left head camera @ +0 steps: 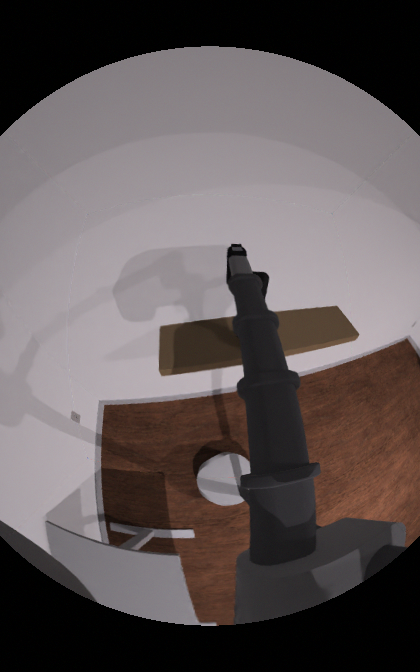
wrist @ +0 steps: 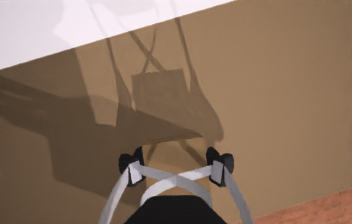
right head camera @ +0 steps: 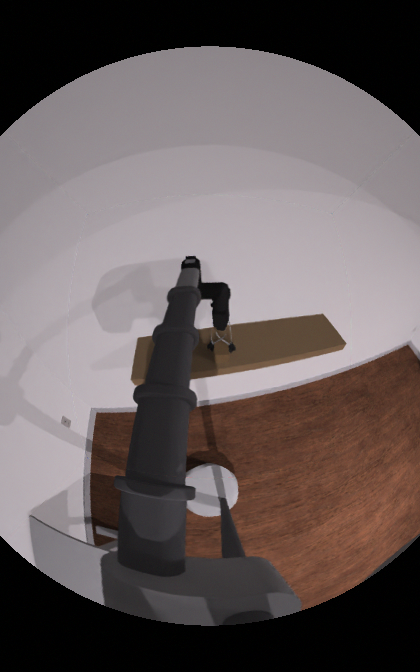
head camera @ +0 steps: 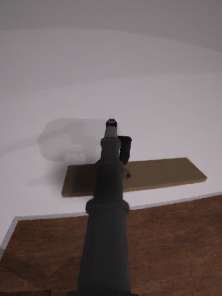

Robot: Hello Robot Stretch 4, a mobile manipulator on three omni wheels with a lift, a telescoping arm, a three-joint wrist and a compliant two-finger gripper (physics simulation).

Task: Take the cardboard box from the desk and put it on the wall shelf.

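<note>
The cardboard box (right head camera: 222, 356) (wrist: 175, 155) is small and brown, and sits between the two black fingertips. My gripper (right head camera: 221, 346) (wrist: 176, 159) points down and is shut on the box, over the wall shelf. The shelf (head camera: 165, 172) (left head camera: 310, 327) (right head camera: 285, 337) (wrist: 290, 125) is a long brown board against the white wall. The gripper and the box are over its middle part; the box's underside is hidden, so I cannot tell whether it touches the board. In the head camera and left head camera views the arm hides most of the gripper.
My telescoping arm (head camera: 105, 245) (left head camera: 275, 425) (right head camera: 160, 430) reaches out to the wall. A round white object (left head camera: 220, 482) (right head camera: 215, 492) stands on the wooden floor below the shelf. A pale grey panel-like piece (left head camera: 115, 575) (right head camera: 65, 550) is at the lower left.
</note>
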